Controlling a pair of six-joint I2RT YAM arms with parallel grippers.
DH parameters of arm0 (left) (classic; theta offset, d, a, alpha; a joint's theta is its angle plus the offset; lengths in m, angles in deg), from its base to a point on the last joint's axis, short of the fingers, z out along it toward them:
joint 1: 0 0.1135 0.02 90
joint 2: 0 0 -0.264 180
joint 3: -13.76 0 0.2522 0
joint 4: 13.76 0 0.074 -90
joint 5: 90 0 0 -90
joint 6: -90 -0.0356 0 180
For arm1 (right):
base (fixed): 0 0 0 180
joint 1: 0 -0.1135 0.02 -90
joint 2: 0 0 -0.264 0
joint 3: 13.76 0 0.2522 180
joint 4: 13.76 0 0.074 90
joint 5: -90 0 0 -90
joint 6: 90 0.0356 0 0
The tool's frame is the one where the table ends.
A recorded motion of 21 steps. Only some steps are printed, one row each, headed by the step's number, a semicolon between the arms.
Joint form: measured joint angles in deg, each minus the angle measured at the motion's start. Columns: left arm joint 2, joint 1, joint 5, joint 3, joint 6, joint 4; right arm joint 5, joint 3, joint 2, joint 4, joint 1, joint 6.
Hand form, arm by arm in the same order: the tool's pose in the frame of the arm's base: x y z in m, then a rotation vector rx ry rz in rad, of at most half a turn. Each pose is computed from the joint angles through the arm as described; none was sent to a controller.
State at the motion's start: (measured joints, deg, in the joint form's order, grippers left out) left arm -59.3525 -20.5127 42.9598 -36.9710 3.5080 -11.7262; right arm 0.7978 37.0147 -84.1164 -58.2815 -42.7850 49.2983
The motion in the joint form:
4: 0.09 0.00 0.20 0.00 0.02 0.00; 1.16 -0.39 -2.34 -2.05 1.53 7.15
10: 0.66 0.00 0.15 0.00 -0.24 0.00; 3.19 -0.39 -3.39 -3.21 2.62 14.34
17: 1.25 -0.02 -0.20 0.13 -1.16 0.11; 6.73 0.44 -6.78 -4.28 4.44 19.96
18: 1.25 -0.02 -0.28 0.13 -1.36 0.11; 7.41 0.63 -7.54 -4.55 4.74 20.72
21: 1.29 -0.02 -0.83 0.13 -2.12 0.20; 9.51 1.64 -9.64 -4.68 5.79 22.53
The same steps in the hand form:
4: 0.2095 -0.1044 0.2847 0.8098 1.6113 -0.9592; 0.2362 0.2088 0.2485 0.1731 1.5384 1.4188
10: 0.2079 -0.1038 0.2868 0.8134 1.5991 -0.9527; 0.2408 0.2065 0.2452 0.2554 1.5539 1.5254
17: 0.2062 -0.1030 0.2879 0.8216 1.5860 -0.9348; 0.2529 0.2060 0.2338 0.3125 1.6013 1.6034
18: 0.2063 -0.1030 0.2879 0.8231 1.5845 -0.9311; 0.2552 0.2062 0.2312 0.3189 1.6107 1.6146
21: 0.2064 -0.1028 0.2879 0.8257 1.5812 -0.9137; 0.2634 0.2065 0.2253 0.3337 1.6391 1.6400

